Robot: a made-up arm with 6 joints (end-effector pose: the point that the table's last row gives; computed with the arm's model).
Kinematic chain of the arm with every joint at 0, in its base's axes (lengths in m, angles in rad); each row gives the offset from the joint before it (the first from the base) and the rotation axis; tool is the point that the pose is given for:
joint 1: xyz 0 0 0.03 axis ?
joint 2: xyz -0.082 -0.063 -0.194 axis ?
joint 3: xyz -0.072 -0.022 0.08 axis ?
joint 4: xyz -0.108 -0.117 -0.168 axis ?
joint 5: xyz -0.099 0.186 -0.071 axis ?
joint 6: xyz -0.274 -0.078 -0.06 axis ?
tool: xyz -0.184 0.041 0
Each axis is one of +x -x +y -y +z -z.
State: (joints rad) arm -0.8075 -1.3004 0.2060 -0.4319 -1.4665 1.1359
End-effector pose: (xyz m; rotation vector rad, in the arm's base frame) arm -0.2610 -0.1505 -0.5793 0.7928 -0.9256 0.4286
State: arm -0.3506 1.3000 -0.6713 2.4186 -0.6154 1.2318
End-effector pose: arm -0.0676 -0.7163 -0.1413 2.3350 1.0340 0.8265
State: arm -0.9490 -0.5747 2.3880 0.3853 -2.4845 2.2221
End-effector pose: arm 0.1159 -0.0102 -0.2043 0.7496 -2.6331 0.2552
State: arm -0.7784 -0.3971 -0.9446 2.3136 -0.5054 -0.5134
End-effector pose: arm 0.3827 -0.5281 -0.1700 0.9169 -0.5447 -2.7970
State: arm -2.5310 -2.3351 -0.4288 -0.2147 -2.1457 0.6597
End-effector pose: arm 0.2394 -0.1028 -0.4262 0.6162 0.1047 2.4980
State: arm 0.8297 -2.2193 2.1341 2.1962 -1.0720 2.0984
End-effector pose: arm -0.6234 -0.2012 -0.1979 2.2466 -0.4422 -0.2260
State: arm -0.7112 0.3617 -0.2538 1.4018 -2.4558 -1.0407
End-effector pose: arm -0.3037 -0.1731 -0.0083 2.1486 -1.0582 0.1172
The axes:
joint 1: -z
joint 2: +y
joint 3: -y
joint 4: +z
joint 5: -y
joint 6: -y

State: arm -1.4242 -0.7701 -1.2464 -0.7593 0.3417 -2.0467
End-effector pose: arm -0.1914 -0.4666 -0.2325 -0.9018 1.8277 0.1224
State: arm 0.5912 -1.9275 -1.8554 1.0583 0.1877 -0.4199
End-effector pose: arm -0.8380 -0.1554 -0.6014 -0.1073 0.1785 0.4581
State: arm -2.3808 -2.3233 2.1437 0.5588 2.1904 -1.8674
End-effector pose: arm 0.4407 -0.2671 0.0820 -1.4927 1.3499 2.0361
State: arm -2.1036 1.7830 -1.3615 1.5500 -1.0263 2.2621
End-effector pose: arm 0.3348 0.5182 0.0982 -0.5275 1.8495 0.3708
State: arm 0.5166 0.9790 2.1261 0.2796 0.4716 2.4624
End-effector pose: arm 0.1645 -0.2042 -0.5015 0.3034 2.2184 -0.5007
